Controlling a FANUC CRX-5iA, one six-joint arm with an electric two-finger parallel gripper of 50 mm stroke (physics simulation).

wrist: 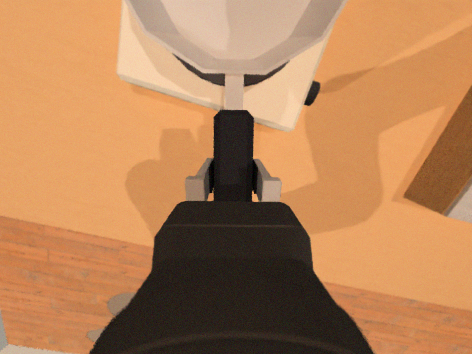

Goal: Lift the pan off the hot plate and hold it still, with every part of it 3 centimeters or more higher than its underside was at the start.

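Places are measured from the arm's base along level axes (x right, y up, z back), in metres.
Pixels of known places: gripper, fingertip midpoint: [233, 169].
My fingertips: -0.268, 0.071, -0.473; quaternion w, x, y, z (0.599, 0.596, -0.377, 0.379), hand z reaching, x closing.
For each thing: its top centre in the pictures, then the offset to it from my fingertips, as dx, dy, dz. "pt": a spot on its surface instead. Level surfaces: height alone.
- cream hot plate, surface spot: [150, 75] pt +0.043, -0.077, -0.133
- hot plate's black knob, middle of its top: [313, 90] +0.123, -0.091, +0.060
- orange table top, its level: dy -0.141
The pale grey pan [240, 30] shows at the top of the wrist view, with its far side cut off by the edge. A narrow metal stem joins it to its black handle [233, 140], which points toward the gripper. My gripper [233, 169] is shut on the black handle, with a fingertip against each side. The cream hot plate [150, 75] lies below the pan, turned at an angle. Part of its dark round burner [215, 79] shows past the pan's rim. The pan looks raised off the burner; the exact height cannot be told from above.
The hot plate's black knob [312, 93] sticks out at its right side. A brown bar-shaped edge [440, 155] lies at the right, with a grey surface beyond it. The orange table top [60, 150] ends toward the bottom, where wooden flooring [50, 270] shows. Arm shadows fall on the table.
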